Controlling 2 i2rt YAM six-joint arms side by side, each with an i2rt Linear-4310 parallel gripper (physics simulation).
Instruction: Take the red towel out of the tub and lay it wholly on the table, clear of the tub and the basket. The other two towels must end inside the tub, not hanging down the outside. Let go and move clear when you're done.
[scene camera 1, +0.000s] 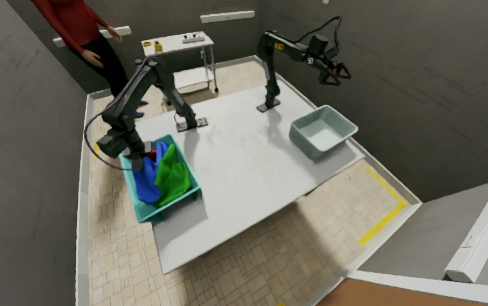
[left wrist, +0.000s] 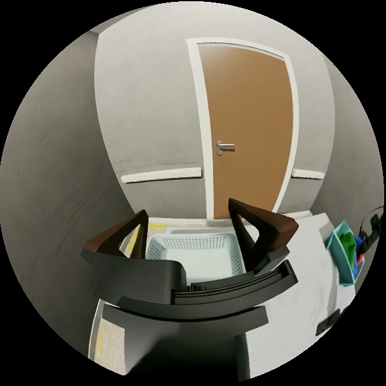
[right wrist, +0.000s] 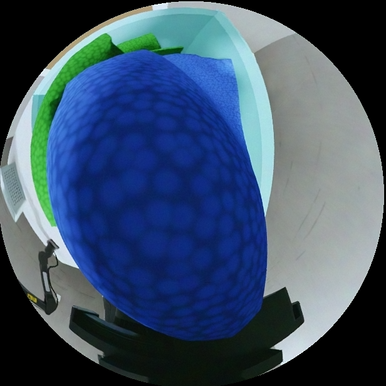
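Note:
The teal tub (scene camera 1: 172, 203) (left wrist: 336, 251) (right wrist: 268, 165) stands at the table's left edge. The blue towel (scene camera 1: 145, 185) (right wrist: 165, 200) and the green towel (scene camera 1: 172, 177) (left wrist: 346, 241) (right wrist: 45, 165) lie in it. A bit of the red towel (scene camera 1: 153, 154) (left wrist: 361, 258) shows by the blue one, near my right gripper; the rest is hidden. My right gripper (scene camera 1: 138, 166) is down in the tub, shut on the blue towel, which bulges before its wrist camera and hides the fingertips. My left gripper (scene camera 1: 342, 80) (left wrist: 186, 208) is open and empty, high behind the basket.
The grey-green basket (scene camera 1: 302, 137) (left wrist: 195, 242) (right wrist: 14, 192) stands at the right end of the white table (scene camera 1: 240, 150). A white trolley (scene camera 1: 177, 45) and a person in red (scene camera 1: 75, 22) stand behind the table. The tub overhangs the table edge.

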